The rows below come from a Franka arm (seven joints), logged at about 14 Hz.
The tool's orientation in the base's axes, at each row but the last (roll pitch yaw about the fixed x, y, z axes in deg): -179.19, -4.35, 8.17; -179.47, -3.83, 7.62; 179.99, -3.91, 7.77; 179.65, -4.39, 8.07; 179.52, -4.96, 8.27; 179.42, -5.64, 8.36; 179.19, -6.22, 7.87; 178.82, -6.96, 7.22; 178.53, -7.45, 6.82; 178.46, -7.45, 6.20
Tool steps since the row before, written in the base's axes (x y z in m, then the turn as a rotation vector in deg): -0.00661, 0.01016, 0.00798, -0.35, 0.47, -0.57; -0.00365, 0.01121, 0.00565, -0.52, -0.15, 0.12; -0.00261, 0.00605, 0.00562, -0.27, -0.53, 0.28; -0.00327, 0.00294, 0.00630, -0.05, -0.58, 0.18; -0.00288, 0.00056, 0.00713, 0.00, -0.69, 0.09; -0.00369, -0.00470, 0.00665, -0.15, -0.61, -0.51; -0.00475, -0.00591, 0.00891, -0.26, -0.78, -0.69; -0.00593, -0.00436, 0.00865, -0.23, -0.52, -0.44; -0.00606, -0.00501, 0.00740, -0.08, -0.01, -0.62; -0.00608, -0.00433, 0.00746, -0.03, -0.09, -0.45
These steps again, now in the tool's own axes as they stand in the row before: -0.00448, -0.01111, -0.00819, -0.32, -0.51, 0.55; -0.00175, -0.01165, -0.00567, -0.53, 0.08, -0.16; -0.00138, -0.00635, -0.00573, -0.32, 0.49, -0.30; -0.00233, -0.00333, -0.00652, -0.12, 0.57, -0.19; -0.00214, -0.00091, -0.00735, -0.09, 0.68, -0.09; -0.00366, 0.00418, -0.00700, -0.29, 0.58, 0.49; -0.00452, 0.00534, -0.00938, -0.44, 0.73, 0.66; -0.00534, 0.00377, -0.00929, -0.34, 0.48, 0.41; -0.00560, 0.00446, -0.00808, -0.16, -0.02, 0.60; -0.00549, 0.00387, -0.00814, -0.10, 0.07, 0.44
